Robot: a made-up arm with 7 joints.
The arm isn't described. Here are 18 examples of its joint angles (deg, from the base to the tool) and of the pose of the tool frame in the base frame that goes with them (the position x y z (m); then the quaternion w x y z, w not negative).
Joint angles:
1: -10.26 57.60 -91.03 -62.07 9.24 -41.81 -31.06
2: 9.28 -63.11 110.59 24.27 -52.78 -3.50 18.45
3: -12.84 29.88 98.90 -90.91 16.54 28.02 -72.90
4: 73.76 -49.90 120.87 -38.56 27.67 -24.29 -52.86
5: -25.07 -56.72 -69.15 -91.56 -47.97 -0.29 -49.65
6: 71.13 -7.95 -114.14 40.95 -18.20 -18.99 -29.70
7: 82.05 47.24 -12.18 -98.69 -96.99 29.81 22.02
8: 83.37 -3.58 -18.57 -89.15 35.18 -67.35 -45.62
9: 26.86 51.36 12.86 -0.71 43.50 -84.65 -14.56
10: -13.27 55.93 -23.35 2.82 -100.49 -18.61 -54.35
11: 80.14 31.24 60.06 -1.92 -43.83 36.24 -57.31
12: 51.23 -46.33 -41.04 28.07 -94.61 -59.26 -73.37
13: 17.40 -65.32 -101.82 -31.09 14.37 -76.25 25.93
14: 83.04 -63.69 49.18 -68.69 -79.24 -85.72 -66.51
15: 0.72 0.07 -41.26 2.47 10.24 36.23 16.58
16: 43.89 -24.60 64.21 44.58 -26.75 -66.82 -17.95
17: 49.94 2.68 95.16 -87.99 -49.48 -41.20 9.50
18: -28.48 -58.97 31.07 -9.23 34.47 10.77 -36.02
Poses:
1: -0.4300 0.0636 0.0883 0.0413 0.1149 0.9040 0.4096
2: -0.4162 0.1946 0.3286 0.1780 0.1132 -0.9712 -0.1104
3: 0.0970 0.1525 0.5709 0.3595 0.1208 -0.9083 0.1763
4: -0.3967 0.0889 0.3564 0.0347 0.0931 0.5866 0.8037
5: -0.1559 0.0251 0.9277 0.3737 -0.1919 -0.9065 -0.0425
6: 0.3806 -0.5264 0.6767 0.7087 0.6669 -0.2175 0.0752
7: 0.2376 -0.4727 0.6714 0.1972 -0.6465 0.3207 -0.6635
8: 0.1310 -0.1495 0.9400 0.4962 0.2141 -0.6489 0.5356
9: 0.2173 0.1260 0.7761 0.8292 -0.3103 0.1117 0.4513
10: -0.1950 -0.3431 0.7084 0.1796 0.7051 -0.6660 0.1643
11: -0.0250 0.3109 0.7740 0.7134 0.3500 -0.3183 0.5169
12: 0.5923 -0.1153 0.5874 0.5707 0.7879 -0.0164 -0.2306
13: 0.2853 -0.1872 0.8848 0.9309 -0.0805 0.3525 -0.0525
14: 0.1244 0.5050 0.2986 0.1468 0.7047 0.6698 0.1823
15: 0.1432 -0.3901 0.9426 0.8518 0.0173 -0.2647 -0.4517
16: -0.0469 0.2413 0.0897 0.1640 -0.0614 0.9655 0.1928
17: -0.0808 0.3847 0.6341 0.0964 0.2592 0.3561 0.8926
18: 0.5516 -0.0420 0.2998 0.9708 -0.0760 0.1838 0.1344
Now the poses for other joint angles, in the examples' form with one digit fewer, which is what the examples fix.
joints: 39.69 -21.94 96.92 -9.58 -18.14 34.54 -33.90
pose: -0.009 0.462 0.227 0.758 -0.073 0.251 0.597
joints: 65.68 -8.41 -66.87 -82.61 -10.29 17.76 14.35
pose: 0.012 -0.499 0.839 0.533 0.448 -0.715 -0.058
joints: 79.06 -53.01 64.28 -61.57 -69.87 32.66 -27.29
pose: 0.122 0.432 0.293 0.790 0.204 0.502 0.287
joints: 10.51 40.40 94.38 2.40 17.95 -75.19 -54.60
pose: 0.312 0.500 0.291 0.638 -0.157 0.468 0.591
